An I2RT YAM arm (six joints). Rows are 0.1 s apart.
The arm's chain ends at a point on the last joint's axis. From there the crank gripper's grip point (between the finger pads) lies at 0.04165 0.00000 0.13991 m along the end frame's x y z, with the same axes.
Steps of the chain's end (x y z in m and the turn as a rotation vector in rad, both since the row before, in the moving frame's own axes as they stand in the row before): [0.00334, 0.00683, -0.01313, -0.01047, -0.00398, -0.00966]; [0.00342, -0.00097, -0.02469, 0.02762, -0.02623, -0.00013]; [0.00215, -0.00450, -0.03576, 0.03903, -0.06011, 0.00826]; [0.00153, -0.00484, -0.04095, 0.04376, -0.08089, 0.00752]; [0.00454, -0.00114, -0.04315, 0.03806, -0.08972, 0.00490]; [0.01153, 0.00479, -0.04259, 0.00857, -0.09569, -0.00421]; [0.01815, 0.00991, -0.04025, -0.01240, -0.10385, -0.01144]
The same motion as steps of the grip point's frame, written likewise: [0.00279, 0.00790, -0.01297, -0.01047, -0.00398, -0.00966]; [-0.00026, -0.00485, -0.02370, 0.02762, -0.02623, -0.00013]; [-0.00631, -0.00970, -0.03361, 0.03903, -0.06011, 0.00826]; [-0.00989, -0.01076, -0.03817, 0.04376, -0.08089, 0.00752]; [-0.00815, -0.00635, -0.04008, 0.03806, -0.08972, 0.00490]; [-0.00203, 0.00343, -0.03926, 0.00857, -0.09569, -0.00421]; [0.00343, 0.01128, -0.03669, -0.01240, -0.10385, -0.01144]
